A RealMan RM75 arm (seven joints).
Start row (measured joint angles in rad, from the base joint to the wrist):
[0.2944 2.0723 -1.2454 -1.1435 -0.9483 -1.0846 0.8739]
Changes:
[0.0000 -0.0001 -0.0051 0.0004 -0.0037 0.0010 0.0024]
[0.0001 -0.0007 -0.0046 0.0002 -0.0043 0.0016 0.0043]
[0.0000 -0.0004 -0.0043 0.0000 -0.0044 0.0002 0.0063]
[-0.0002 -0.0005 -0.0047 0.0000 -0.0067 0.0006 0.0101]
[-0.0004 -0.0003 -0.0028 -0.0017 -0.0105 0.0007 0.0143]
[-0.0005 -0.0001 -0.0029 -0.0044 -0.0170 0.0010 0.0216]
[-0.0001 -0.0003 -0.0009 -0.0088 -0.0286 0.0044 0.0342]
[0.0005 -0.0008 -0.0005 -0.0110 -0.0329 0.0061 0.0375]
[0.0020 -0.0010 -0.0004 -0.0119 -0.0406 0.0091 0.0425]
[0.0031 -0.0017 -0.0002 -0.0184 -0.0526 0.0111 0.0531]
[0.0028 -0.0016 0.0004 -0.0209 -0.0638 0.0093 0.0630]
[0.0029 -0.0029 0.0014 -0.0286 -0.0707 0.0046 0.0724]
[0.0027 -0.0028 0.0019 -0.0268 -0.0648 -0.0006 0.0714]
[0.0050 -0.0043 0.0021 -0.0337 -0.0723 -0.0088 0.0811]
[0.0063 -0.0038 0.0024 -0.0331 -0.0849 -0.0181 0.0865]
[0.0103 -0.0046 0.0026 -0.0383 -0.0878 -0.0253 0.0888]
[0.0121 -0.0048 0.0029 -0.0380 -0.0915 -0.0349 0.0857]
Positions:
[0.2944 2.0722 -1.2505 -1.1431 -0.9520 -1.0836 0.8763]
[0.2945 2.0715 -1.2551 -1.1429 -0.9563 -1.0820 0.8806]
[0.2945 2.0711 -1.2594 -1.1429 -0.9607 -1.0818 0.8869]
[0.2943 2.0706 -1.2641 -1.1429 -0.9674 -1.0812 0.8970]
[0.2939 2.0703 -1.2669 -1.1446 -0.9779 -1.0805 0.9113]
[0.2934 2.0702 -1.2698 -1.1490 -0.9949 -1.0795 0.9329]
[0.2933 2.0699 -1.2707 -1.1578 -1.0235 -1.0751 0.9671]
[0.2938 2.0691 -1.2712 -1.1688 -1.0564 -1.0690 1.0046]
[0.2958 2.0681 -1.2716 -1.1807 -1.0970 -1.0599 1.0471]
[0.2989 2.0664 -1.2718 -1.1991 -1.1496 -1.0488 1.1002]
[0.3017 2.0648 -1.2714 -1.2200 -1.2134 -1.0395 1.1632]
[0.3046 2.0619 -1.2700 -1.2486 -1.2841 -1.0349 1.2356]
[0.3073 2.0591 -1.2681 -1.2754 -1.3489 -1.0355 1.3070]
[0.3123 2.0548 -1.2660 -1.3091 -1.4212 -1.0443 1.3881]
[0.3186 2.0510 -1.2636 -1.3422 -1.5061 -1.0624 1.4746]
[0.3289 2.0464 -1.2610 -1.3805 -1.5939 -1.0877 1.5634]
[0.3410 2.0416 -1.2581 -1.4185 -1.6854 -1.1226 1.6491]

